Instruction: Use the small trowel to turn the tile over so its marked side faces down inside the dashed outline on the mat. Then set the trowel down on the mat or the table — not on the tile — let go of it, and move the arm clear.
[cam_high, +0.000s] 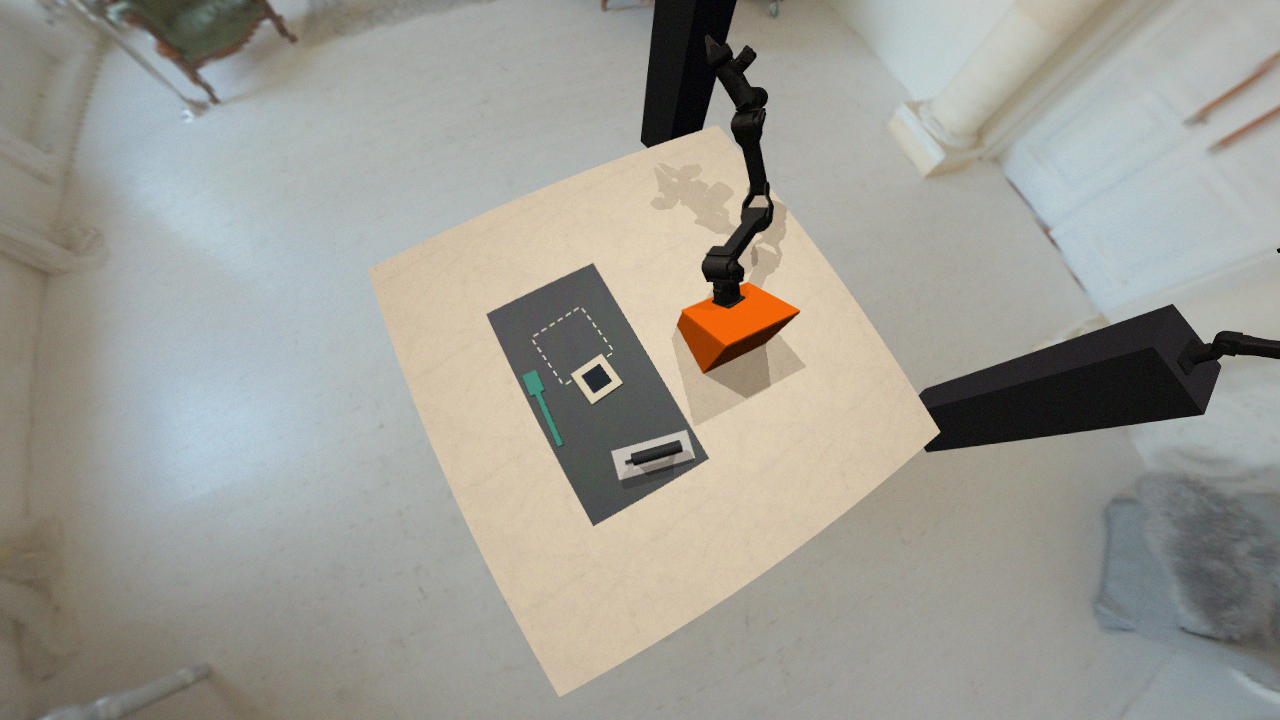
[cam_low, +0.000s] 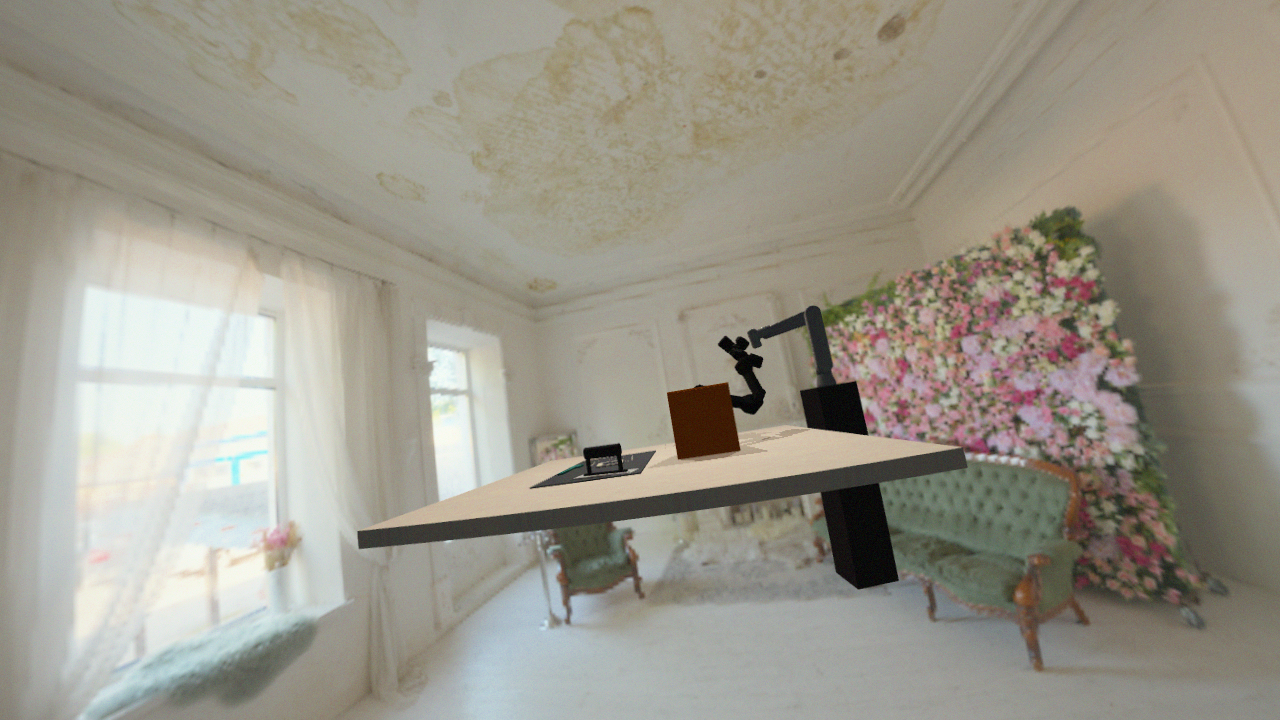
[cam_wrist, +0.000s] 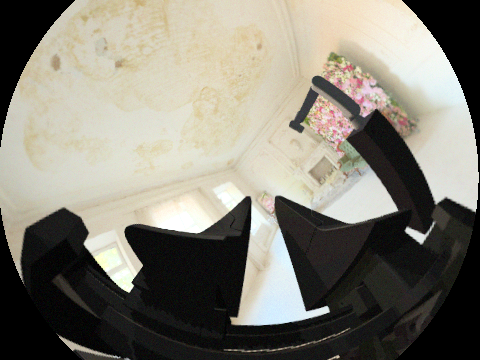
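Now: the small trowel 72 cm to the left of my gripper tip, 69 cm ahead of it and 41 cm below it. From my gripper tip the other things lie so: teal flat tool: 82 cm ahead, 44 cm to the left, 44 cm below; mat: 69 cm ahead, 48 cm to the left, 46 cm below; tile: 67 cm ahead, 48 cm to the left, 44 cm below.
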